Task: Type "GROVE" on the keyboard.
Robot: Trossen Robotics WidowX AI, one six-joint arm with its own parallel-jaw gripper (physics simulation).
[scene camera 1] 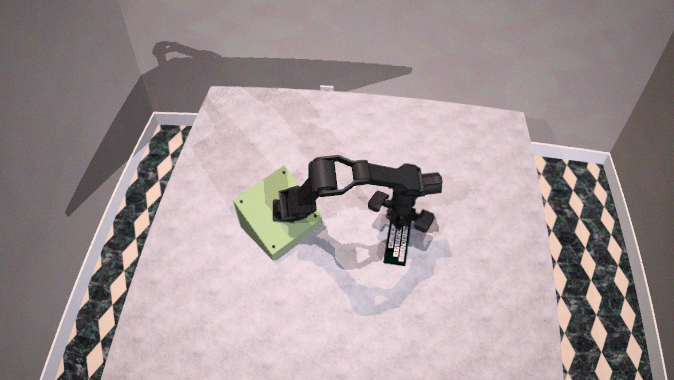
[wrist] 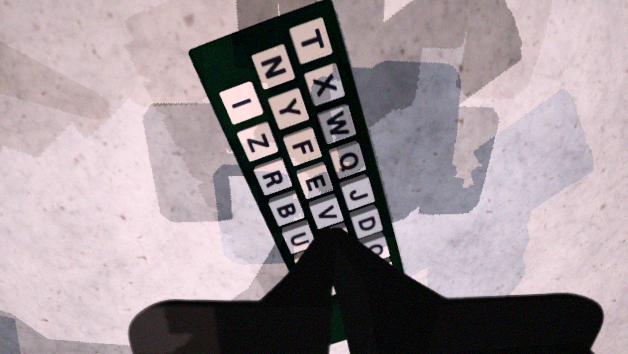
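Pixels of known places: gripper, fingertip midpoint: (scene camera 1: 399,229) (wrist: 330,237); arm's base, origin of the base link: (scene camera 1: 283,211).
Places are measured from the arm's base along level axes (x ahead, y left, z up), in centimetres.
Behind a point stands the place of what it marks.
Note:
The dark green keyboard (scene camera 1: 395,260) @(x 30.0, y -17.7, z -7.1 cm) (wrist: 215,60) @(x 33.7, y -0.4, z -7.1 cm) with white letter keys lies on the table. In the wrist view its keys R (wrist: 272,177) @(x 32.2, y -5.8, z -6.6 cm), E (wrist: 315,182) @(x 33.6, y -7.3, z -6.6 cm) and V (wrist: 326,211) @(x 33.0, y -8.9, z -6.6 cm) show in full, and a key (wrist: 375,249) @(x 33.6, y -12.6, z -6.5 cm) that looks like O or C is partly covered. The G key cannot be made out; the fingers cover the part of the keyboard beyond V. My gripper (scene camera 1: 399,226) @(x 32.8, y -8.9, z -4.4 cm) (wrist: 330,237) @(x 32.8, y -8.9, z -4.4 cm) is shut and empty. Its fingertips are over the keyboard, beside the V key in the wrist view; their height above the keys is hard to tell.
The arm stands on a light green block (scene camera 1: 260,210) @(x -6.6, y -0.2, z 2.0 cm) left of the keyboard on the pale table (scene camera 1: 300,325) @(x 0.3, y -33.2, z -8.2 cm). The arm links reach over the table from the block. Shadows of the arm lie across the table and part of the keyboard.

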